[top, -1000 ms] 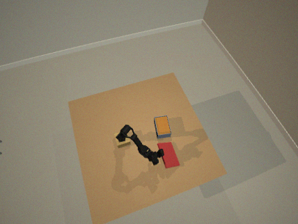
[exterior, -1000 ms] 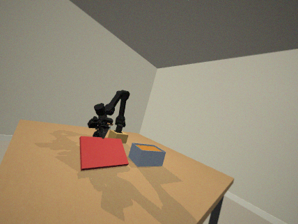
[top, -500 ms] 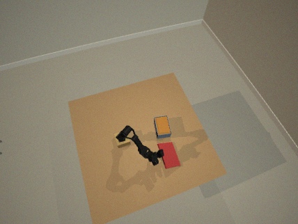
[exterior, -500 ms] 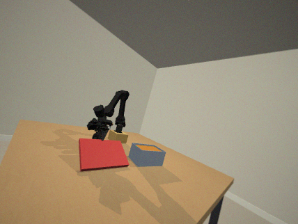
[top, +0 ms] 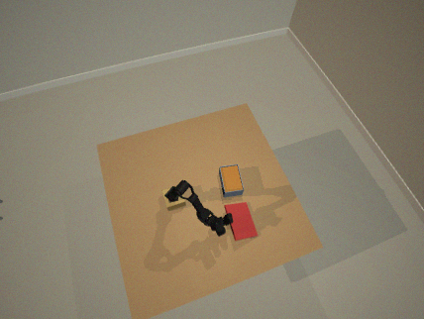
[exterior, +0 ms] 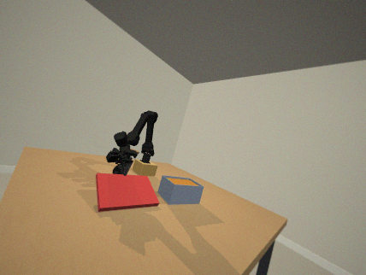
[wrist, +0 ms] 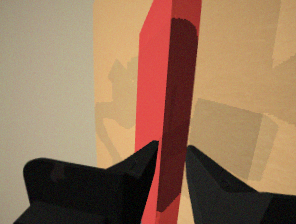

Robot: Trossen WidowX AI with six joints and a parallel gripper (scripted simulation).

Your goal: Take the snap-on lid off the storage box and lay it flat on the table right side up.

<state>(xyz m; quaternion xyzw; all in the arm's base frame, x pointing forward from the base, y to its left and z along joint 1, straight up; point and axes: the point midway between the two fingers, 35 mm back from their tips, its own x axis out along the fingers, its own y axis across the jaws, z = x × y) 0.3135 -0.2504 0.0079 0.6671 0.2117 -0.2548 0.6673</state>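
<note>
My gripper tip is 80 mm short of the red lid, 10 mm to the right of it and 30 mm above it. From my gripper tip the other things lie so: blue storage box: 80 mm ahead, 300 mm to the left, 20 mm below.
</note>
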